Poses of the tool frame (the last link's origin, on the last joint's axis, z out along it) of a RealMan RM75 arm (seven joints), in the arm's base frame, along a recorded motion.
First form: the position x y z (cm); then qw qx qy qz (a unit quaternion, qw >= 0).
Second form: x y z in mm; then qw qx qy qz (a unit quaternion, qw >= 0). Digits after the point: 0 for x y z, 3 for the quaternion.
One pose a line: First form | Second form
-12.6, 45.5, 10.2, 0.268, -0.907, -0.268, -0.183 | -126, 455, 102, 0.268, -0.907, -0.268, -0.183
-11.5, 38.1, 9.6, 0.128, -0.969, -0.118, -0.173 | -115, 381, 96, 0.128, -0.969, -0.118, -0.173
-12.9, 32.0, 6.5, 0.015, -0.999, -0.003, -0.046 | -129, 320, 65, 0.015, -0.999, -0.003, -0.046
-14.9, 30.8, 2.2, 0.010, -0.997, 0.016, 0.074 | -149, 308, 22, 0.010, -0.997, 0.016, 0.074
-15.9, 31.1, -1.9, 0.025, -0.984, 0.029, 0.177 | -159, 311, -19, 0.025, -0.984, 0.029, 0.177
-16.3, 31.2, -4.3, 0.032, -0.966, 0.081, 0.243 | -163, 312, -43, 0.032, -0.966, 0.081, 0.243
